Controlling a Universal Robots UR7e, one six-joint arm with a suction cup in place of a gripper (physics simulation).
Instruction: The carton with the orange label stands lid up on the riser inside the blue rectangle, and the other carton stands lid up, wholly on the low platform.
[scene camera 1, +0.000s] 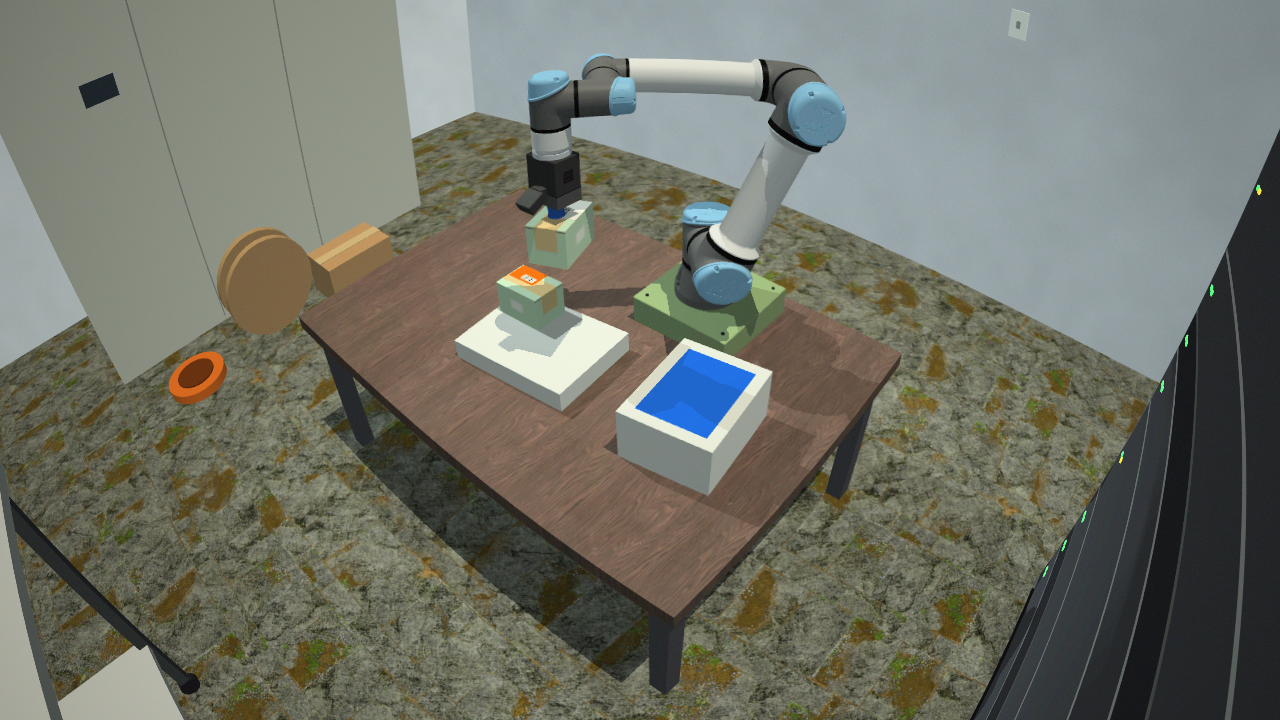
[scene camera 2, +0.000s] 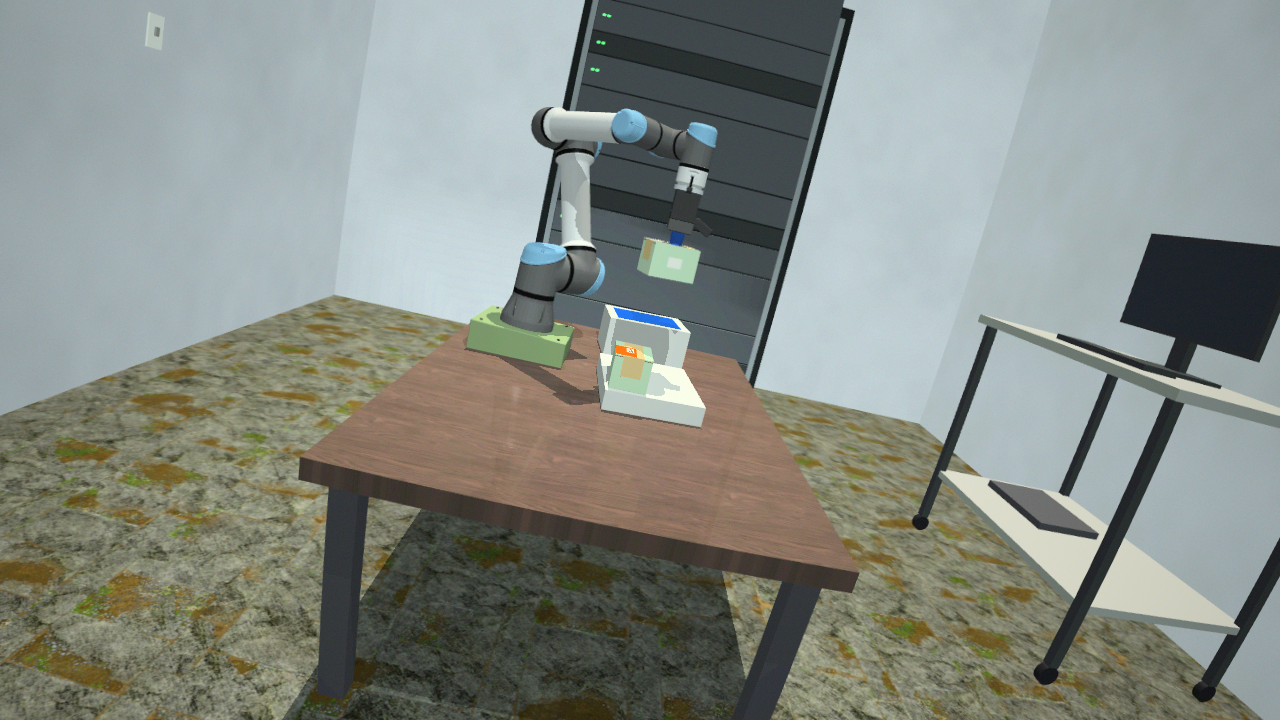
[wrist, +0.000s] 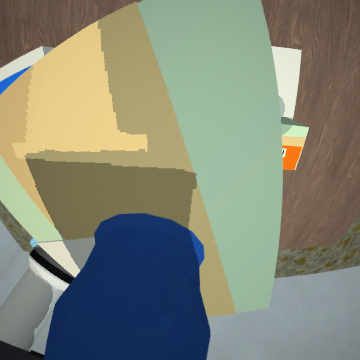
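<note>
The gripper's suction cup (scene camera 1: 556, 214) (scene camera 2: 676, 240) (wrist: 146, 235) is shut on the upper, taped face of the plain carton (scene camera 1: 571, 250) (scene camera 2: 674, 263) (wrist: 215, 125), pale green with tan tape. It holds this carton in the air. The carton with the orange label (scene camera 1: 529, 302) (scene camera 2: 631, 372) (wrist: 295, 131) stands lid up on the low white platform (scene camera 1: 592, 343) (scene camera 2: 653, 409) (wrist: 287, 75), near one edge. The white riser (scene camera 1: 662, 445) (scene camera 2: 662, 344) stands beside the platform, with the blue rectangle (scene camera 1: 698, 394) (scene camera 2: 646, 317) (wrist: 11, 82) on its top. The held carton hides much of the wrist view.
The arm's green base block (scene camera 1: 680, 313) (scene camera 2: 519, 342) stands on the wooden table (scene camera 1: 501, 447) (scene camera 2: 554, 465), beside the platform and riser. A shadow falls on the platform. A trolley (scene camera 2: 1123, 447) with a monitor and a server rack (scene camera 2: 698, 62) stand away from the table.
</note>
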